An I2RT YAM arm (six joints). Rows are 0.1 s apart.
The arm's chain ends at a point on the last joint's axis. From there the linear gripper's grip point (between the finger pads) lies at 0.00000 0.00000 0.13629 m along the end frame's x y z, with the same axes.
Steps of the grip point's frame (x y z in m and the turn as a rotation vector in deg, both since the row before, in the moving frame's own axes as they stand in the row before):
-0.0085, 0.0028, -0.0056, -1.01, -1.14, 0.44
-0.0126, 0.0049, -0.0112, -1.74, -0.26, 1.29
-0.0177, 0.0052, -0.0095, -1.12, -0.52, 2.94
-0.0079, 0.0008, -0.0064, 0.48, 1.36, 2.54
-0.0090, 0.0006, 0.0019, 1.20, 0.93, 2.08
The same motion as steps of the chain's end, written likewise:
-0.0058, 0.0004, -0.0056, -1.01, -1.14, 0.44
-0.0119, 0.0008, -0.0111, -1.74, -0.26, 1.29
-0.0164, 0.0026, -0.0095, -1.12, -0.52, 2.94
-0.0112, 0.0019, -0.0064, 0.48, 1.36, 2.54
-0.0113, 0.0034, 0.0019, 1.20, 0.93, 2.08

